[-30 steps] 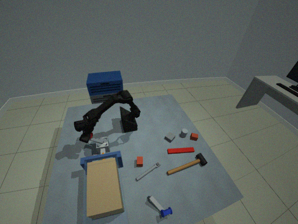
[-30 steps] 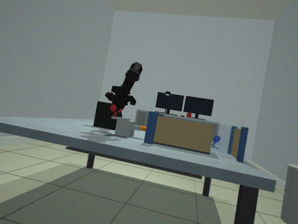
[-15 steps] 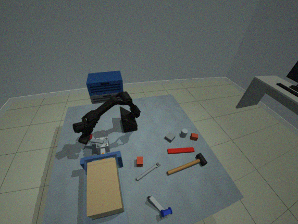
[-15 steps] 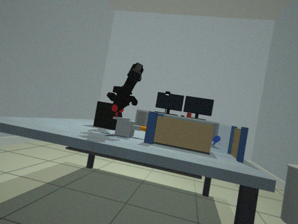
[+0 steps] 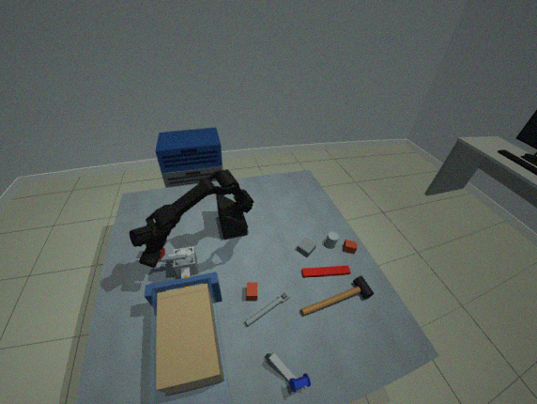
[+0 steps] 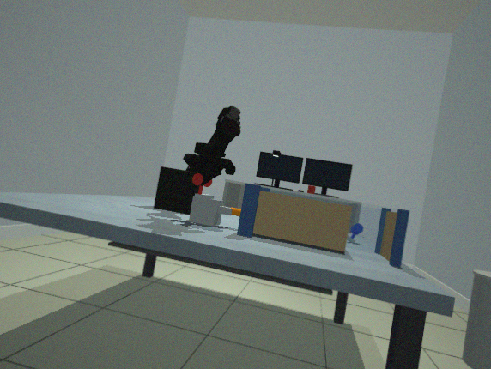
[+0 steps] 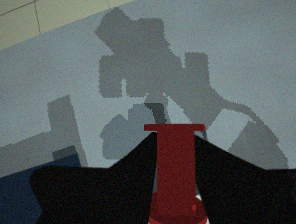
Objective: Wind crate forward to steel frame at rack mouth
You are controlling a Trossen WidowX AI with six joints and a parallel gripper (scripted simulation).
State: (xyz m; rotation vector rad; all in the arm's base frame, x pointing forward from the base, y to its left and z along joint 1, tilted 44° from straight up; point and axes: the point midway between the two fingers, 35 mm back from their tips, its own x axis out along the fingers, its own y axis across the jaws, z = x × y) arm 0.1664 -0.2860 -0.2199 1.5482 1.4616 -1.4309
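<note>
Right now the red-knobbed winch handle is 10 mm ahead of my gripper tip, 50 mm to the left of it and 30 mm below it. Also, from my gripper tip: grey winch (110 mm to the left, 100 mm below); then clear-panelled cubby (420 mm ahead, 110 mm to the left, 20 mm below); then red knob (10 mm ahead, 20 mm to the left).
</note>
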